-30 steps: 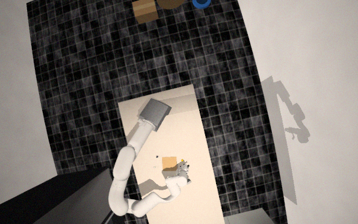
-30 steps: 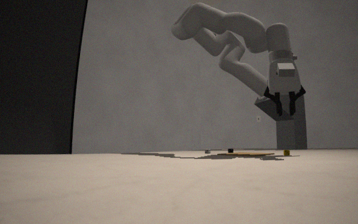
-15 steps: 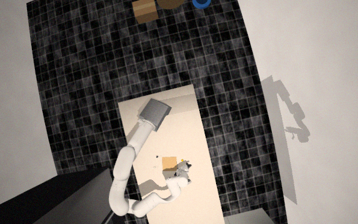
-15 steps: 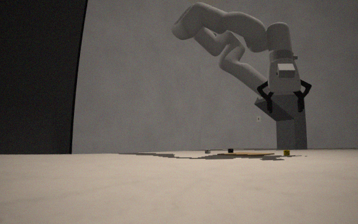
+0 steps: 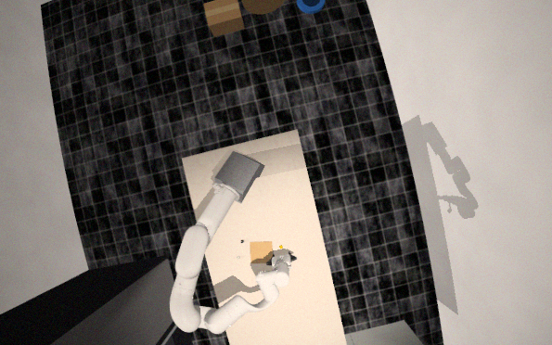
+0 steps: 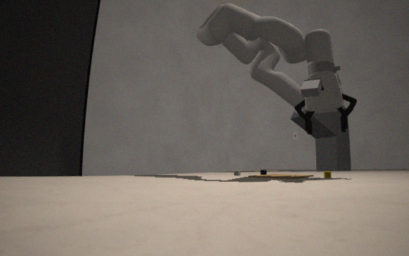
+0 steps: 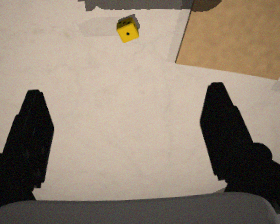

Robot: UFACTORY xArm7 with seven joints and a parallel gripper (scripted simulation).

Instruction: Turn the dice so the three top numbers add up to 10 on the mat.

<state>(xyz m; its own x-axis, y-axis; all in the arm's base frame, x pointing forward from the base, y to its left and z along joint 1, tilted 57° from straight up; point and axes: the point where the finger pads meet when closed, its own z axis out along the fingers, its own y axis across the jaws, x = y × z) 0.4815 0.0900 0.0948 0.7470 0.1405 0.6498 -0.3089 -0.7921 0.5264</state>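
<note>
Now: the yellow die 10 mm behind my hand and 120 mm below it. Also, from my hand: pale die (100 mm behind, 260 mm to the right, 120 mm below); tan mat (50 mm behind, 120 mm to the right, 130 mm below); black die (180 mm behind, 180 mm to the right, 120 mm below).
</note>
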